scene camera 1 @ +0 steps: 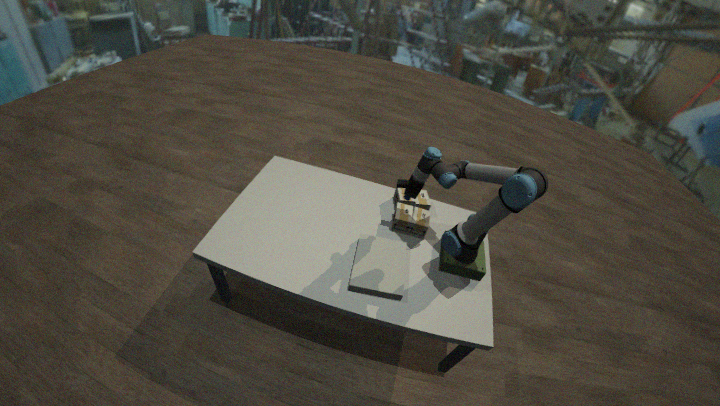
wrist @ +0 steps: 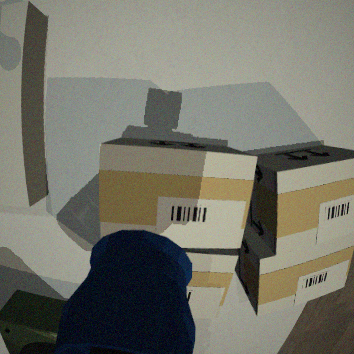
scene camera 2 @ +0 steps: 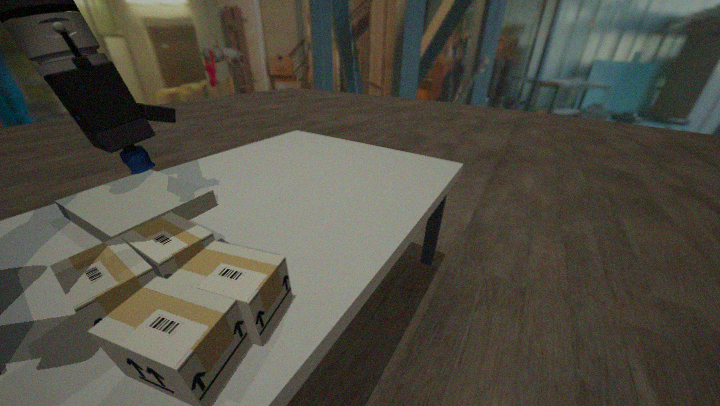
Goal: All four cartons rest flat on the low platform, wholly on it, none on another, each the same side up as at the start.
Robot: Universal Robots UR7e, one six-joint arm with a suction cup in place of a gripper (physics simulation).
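Frame: origin at the arm's base, x ahead, y left, z up, level; centimetres.
Seen in the pictures: hand, tool point: (scene camera 1: pixel 406 197) (wrist: pixel 139 271) (scene camera 2: pixel 143 168); arm's base, link origin: (scene camera 1: pixel 462 252).
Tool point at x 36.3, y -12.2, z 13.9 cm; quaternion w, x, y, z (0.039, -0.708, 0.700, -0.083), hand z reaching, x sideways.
Note:
Offsets run from my tool point to a thing's top centre. Level surfaces: height alone.
My suction gripper (scene camera 1: pixel 409 197) (scene camera 2: pixel 141 169) (wrist: pixel 142 245), a dark blue cup, hangs above the cartons with nothing on it; it is open. Four white and tan cartons stand close together on the table, barcodes on top. Two are on the platform side: one @(dz -11.4, dx -1.3, dy -2.3 cm) (scene camera 1: pixel 403 207) (scene camera 2: pixel 163 239) (wrist: pixel 130 195) partly behind the cup in the wrist view, the other @(dz -11.4, dx -10.9, dy -2.7 cm) (scene camera 1: pixel 421 218) (scene camera 2: pixel 95 272) (wrist: pixel 207 262) nearer the arm base. Two are near the table edge: one @(dz -11.4, dx +0.4, dy -18.8 cm) (scene camera 2: pixel 231 272) (wrist: pixel 310 215) and one @(dz -11.4, dx -8.9, dy -19.8 cm) (scene camera 1: pixel 423 195) (scene camera 2: pixel 166 322) (wrist: pixel 300 280). The low platform @(dz -16.2, dx +3.6, dy +31.8 cm) (scene camera 1: pixel 378 267) (scene camera 2: pixel 121 201) (wrist: pixel 35 110) carries no carton.
The white table @(dz -21.0 cm) (scene camera 1: pixel 282 216) (scene camera 2: pixel 327 186) lies under everything. The green arm base (scene camera 1: pixel 461 269) (wrist: pixel 30 315) stands beside the platform and cartons. The table's long edge runs close to the two outer cartons. Arm shadows fall over the platform.

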